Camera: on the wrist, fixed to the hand. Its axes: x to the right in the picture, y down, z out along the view.
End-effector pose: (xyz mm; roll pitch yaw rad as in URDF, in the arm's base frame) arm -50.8 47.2 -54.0 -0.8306 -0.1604 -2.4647
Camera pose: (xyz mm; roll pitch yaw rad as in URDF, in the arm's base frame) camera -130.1 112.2 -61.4 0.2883 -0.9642 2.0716
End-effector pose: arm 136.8 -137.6 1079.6 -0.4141 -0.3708 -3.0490
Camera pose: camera 92.4 -53.9 1039.8 0.4655 -0.5294 1.4754
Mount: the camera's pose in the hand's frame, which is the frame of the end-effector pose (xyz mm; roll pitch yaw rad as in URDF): 19.6 -59.8 -81.3 0.0482 -0.1438 -1.5378
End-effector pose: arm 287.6 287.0 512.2 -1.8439 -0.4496 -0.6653
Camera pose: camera 235.9 248.5 592.3 2.3538 -0.9921 1.6430
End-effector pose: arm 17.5 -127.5 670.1 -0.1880 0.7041 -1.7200
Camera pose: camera -51.2 -87.3 605.1 -0.6849 -0.2291 -3.0464
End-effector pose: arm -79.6 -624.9 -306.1 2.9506 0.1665 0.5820
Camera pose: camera -94.7 -546.1 -241.8 -2.9237 0.3356 2.1764
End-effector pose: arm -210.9 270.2 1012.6 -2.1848 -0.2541 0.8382
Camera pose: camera -190.5 245.0 1110.2 2.8640 -0.7906 2.6252
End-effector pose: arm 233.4 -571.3 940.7 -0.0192 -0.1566 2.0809
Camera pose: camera 271.4 -513.5 864.6 0.2063 -0.1661 0.5171
